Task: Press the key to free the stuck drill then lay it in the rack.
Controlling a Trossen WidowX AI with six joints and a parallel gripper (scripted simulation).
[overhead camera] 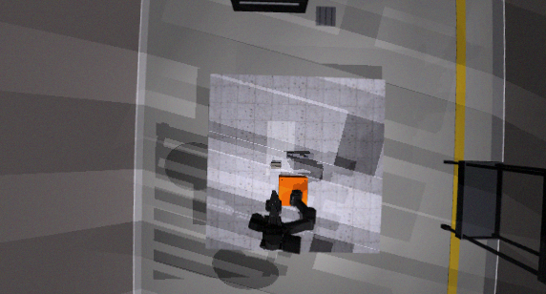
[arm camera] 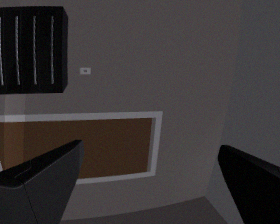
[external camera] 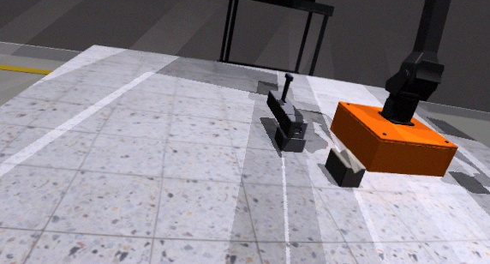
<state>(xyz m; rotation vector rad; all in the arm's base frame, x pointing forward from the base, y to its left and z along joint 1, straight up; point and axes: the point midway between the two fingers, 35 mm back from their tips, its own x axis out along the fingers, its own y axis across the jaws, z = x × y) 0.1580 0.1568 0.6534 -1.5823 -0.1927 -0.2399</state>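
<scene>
Right now my gripper tip is 80 mm short of the key, 220 mm to the left of it and 640 mm above it. Round my gripper tip: block housing: 80 mm ahead, 190 mm to the right, 700 mm below; drill: 80 mm ahead, 170 mm to the right, 690 mm below; rack: 10 mm ahead, 20 mm to the right, 720 mm below.
</scene>
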